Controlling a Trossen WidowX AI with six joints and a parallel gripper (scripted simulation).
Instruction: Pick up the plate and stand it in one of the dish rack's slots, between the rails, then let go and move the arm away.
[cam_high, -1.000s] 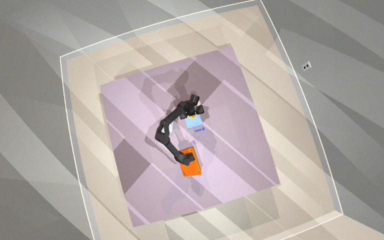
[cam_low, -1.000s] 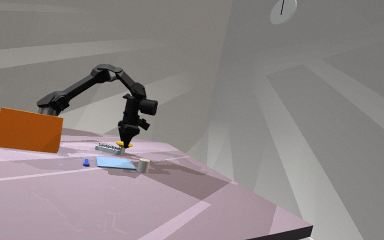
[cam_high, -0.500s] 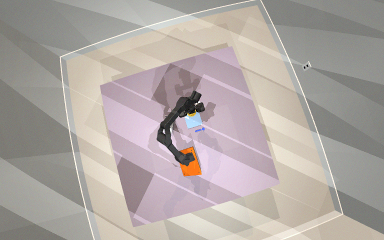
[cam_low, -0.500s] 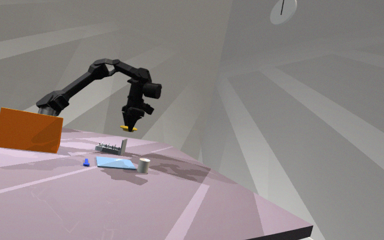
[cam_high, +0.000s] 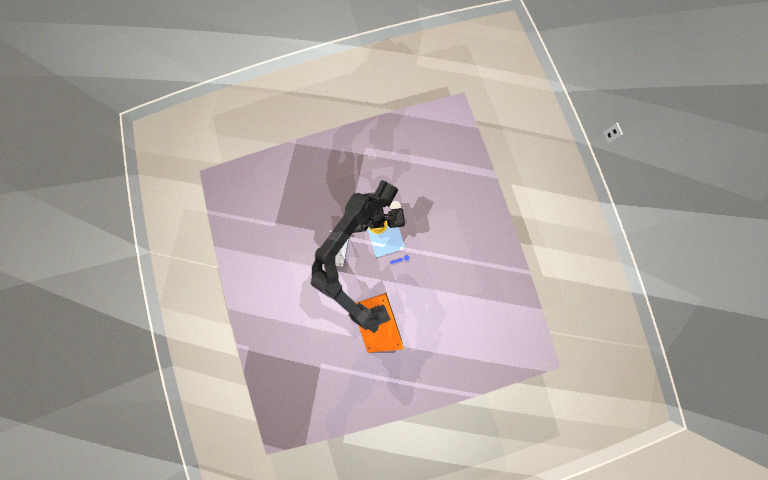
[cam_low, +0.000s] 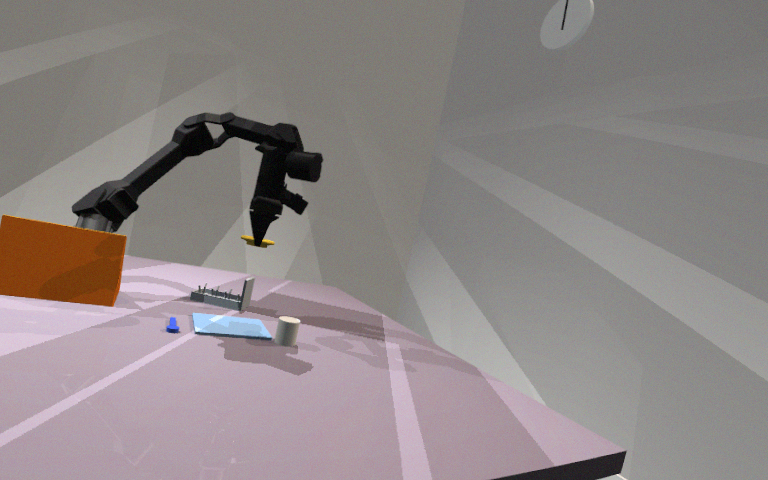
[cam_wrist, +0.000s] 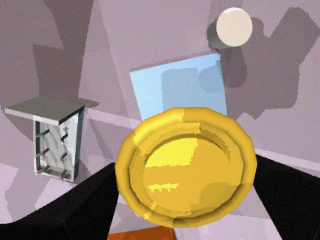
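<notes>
Now: the grey dish rack 10 mm ahead of my gripper tip, 190 mm to the left of it and 160 mm below it. From my gripper tip the other things lie so: yellow plate (10 mm above); then cream cylinder (60 mm ahead, 100 mm to the right, 160 mm below); then light blue flat sheet (30 mm behind, 20 mm to the right, 180 mm below).
</notes>
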